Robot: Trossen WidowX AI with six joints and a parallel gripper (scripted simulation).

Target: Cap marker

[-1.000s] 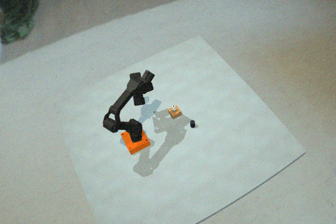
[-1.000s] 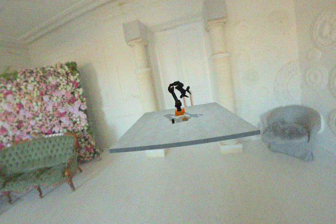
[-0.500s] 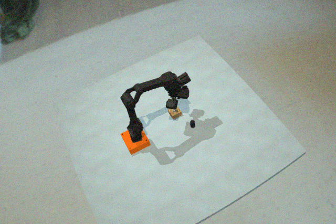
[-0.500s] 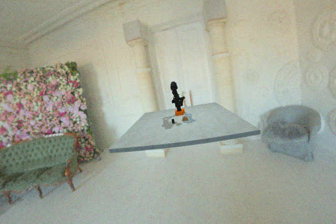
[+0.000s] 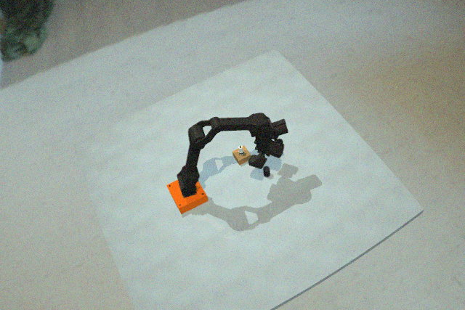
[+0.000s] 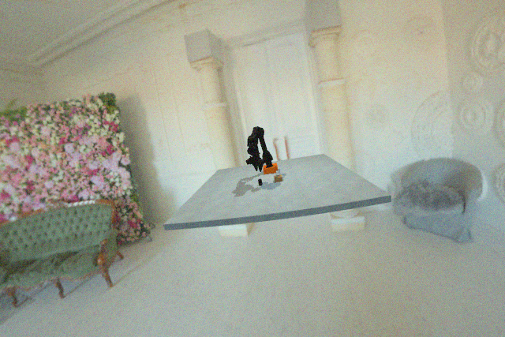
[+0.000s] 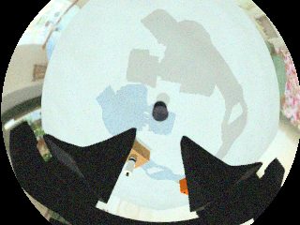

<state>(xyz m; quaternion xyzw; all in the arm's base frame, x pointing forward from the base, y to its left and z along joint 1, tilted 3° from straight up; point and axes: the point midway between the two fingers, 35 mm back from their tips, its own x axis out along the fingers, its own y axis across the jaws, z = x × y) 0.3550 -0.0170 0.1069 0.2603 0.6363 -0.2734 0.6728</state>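
Now: gripper tip 90 mm above the marker cap.
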